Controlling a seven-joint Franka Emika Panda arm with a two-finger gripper.
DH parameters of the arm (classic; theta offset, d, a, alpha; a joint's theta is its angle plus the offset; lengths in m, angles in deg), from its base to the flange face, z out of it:
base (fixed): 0 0 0 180
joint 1: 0 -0.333 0 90
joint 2: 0 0 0 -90
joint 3: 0 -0.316 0.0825 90
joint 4: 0 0 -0.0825 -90
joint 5: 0 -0.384 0 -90
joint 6: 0 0 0.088 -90
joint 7: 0 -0.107 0 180
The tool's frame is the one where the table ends.
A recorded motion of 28 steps. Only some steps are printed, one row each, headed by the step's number.
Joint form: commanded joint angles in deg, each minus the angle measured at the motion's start. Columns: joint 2, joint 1, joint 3, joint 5, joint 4, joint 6, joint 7.
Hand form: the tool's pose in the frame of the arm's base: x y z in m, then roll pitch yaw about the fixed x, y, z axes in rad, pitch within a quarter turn. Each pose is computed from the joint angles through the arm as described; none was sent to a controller.
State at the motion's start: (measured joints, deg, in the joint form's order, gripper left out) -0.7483 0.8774 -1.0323 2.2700 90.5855 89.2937 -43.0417
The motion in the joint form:
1: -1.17 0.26 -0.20 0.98 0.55 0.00 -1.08
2: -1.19 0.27 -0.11 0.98 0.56 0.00 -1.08
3: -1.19 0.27 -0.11 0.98 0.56 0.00 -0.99
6: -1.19 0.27 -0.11 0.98 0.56 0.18 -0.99
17: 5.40 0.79 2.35 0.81 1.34 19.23 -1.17
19: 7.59 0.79 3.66 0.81 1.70 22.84 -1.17
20: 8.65 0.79 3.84 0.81 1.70 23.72 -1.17
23: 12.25 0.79 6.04 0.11 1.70 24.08 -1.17
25: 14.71 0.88 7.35 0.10 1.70 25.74 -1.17
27: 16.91 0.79 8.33 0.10 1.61 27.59 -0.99
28: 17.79 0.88 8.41 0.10 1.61 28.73 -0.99
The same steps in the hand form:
1: 0.5429 -0.0050 0.6326 3.1013 -0.0409 -0.7683
2: 0.5427 -0.0060 0.6327 3.1014 -0.0410 -0.7701
3: 0.5427 -0.0060 0.6327 3.1014 -0.0410 -0.7685
6: 0.5431 -0.0060 0.6330 3.1035 -0.0432 -0.7684
17: 0.6060 -0.0350 0.5929 -3.0351 -0.1877 -0.8218
19: 0.6197 -0.0486 0.5732 -3.0243 -0.2031 -0.8430
20: 0.6252 -0.0505 0.5634 -3.0273 -0.2017 -0.8446
23: 0.6368 -0.0727 0.5245 -3.0657 -0.1604 -0.8778
25: 0.6452 -0.0874 0.5002 -3.0814 -0.1567 -0.8974
27: 0.6531 -0.0968 0.4796 -3.0908 -0.1598 -0.9055
28: 0.6569 -0.0988 0.4716 -3.0890 -0.1646 -0.9071

